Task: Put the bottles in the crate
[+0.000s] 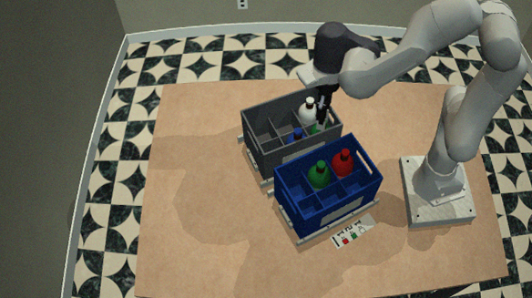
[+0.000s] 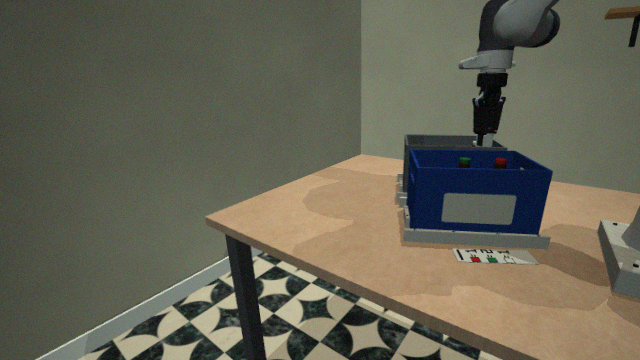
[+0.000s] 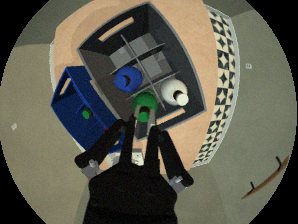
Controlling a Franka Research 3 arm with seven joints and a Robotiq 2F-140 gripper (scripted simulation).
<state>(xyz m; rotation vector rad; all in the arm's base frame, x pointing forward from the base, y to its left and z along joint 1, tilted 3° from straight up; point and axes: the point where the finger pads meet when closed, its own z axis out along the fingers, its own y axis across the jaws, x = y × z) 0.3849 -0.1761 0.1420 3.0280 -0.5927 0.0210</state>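
Now: hand 8 cm short of the blue bottle, 4 cm to the right of it and 8 cm above it. Round my hand: white bottle: 3 cm ahead, 9 cm to the right, 8 cm below; red bottle: 6 cm behind, 12 cm to the left, 8 cm below; grey crate: 10 cm ahead, 1 cm to the right, 9 cm below.
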